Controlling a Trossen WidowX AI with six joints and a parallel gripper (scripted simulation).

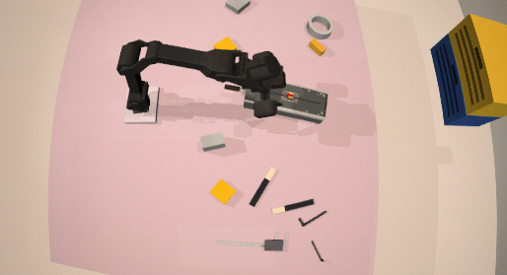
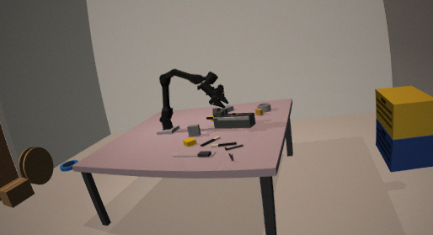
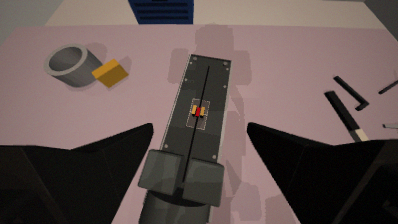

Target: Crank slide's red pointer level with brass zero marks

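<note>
The dark crank handle lies 140 mm behind my gripper tip, 40 mm to the left of it and 80 mm below it. Round my gripper tip: orange block 180 mm ahead, 210 mm to the left, 120 mm below; red pointer 40 mm ahead, 60 mm below.
</note>
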